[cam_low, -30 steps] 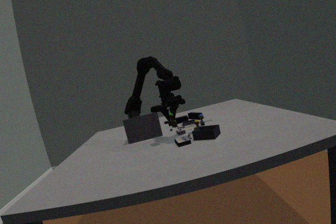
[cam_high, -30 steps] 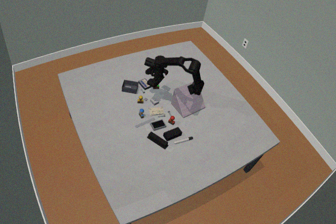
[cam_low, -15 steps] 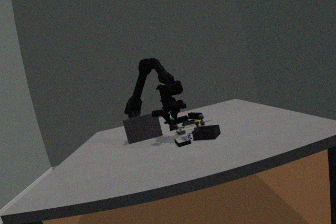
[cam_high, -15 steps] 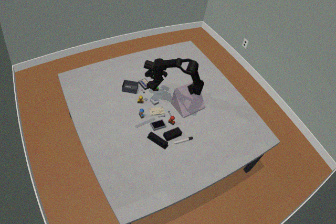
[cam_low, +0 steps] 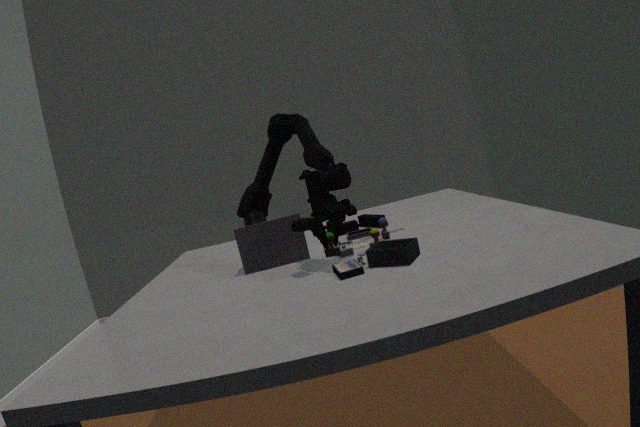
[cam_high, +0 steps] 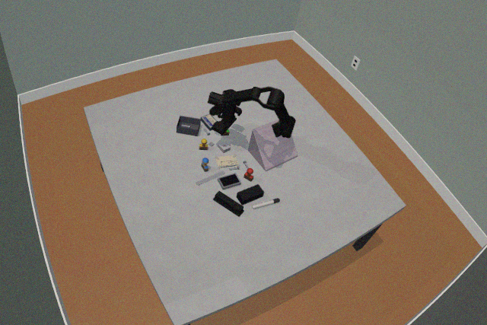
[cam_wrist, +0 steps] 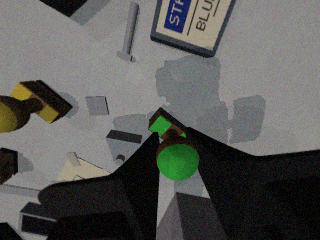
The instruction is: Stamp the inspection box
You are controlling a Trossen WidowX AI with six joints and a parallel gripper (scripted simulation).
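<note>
Now: the yellow stamp 130 mm ahead of my gripper tip, 10 mm to the left of it and 30 mm below it. Also, from my gripper tip: green stamp right at my gripper tip; then cream card 80 mm ahead, 140 mm to the left, 50 mm below; then black tray 130 mm ahead, 140 mm to the right, 30 mm below.
</note>
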